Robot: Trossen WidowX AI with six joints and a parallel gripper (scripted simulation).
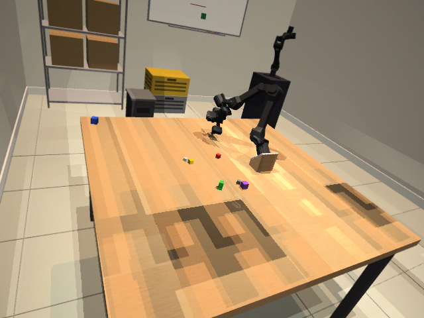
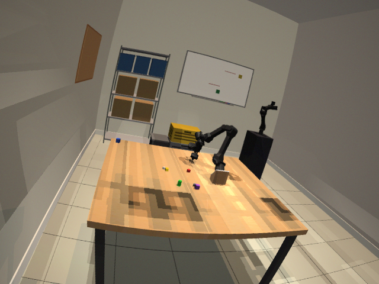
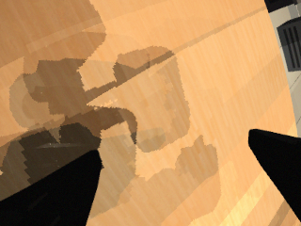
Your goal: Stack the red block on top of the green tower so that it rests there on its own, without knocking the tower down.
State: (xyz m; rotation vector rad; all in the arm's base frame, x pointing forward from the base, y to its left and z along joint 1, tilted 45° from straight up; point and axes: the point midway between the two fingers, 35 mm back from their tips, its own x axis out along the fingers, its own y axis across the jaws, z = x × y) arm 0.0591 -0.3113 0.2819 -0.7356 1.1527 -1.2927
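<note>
The red block is 300 mm to the left of my gripper tip, 130 mm ahead of it and 20 mm below it. Also, from my gripper tip: small white block: 320 mm ahead, 290 mm to the left, 20 mm below; then small grey block: 530 mm to the left, 160 mm ahead, 20 mm below; then yellow block: 320 mm to the left, 310 mm ahead, 20 mm below.
</note>
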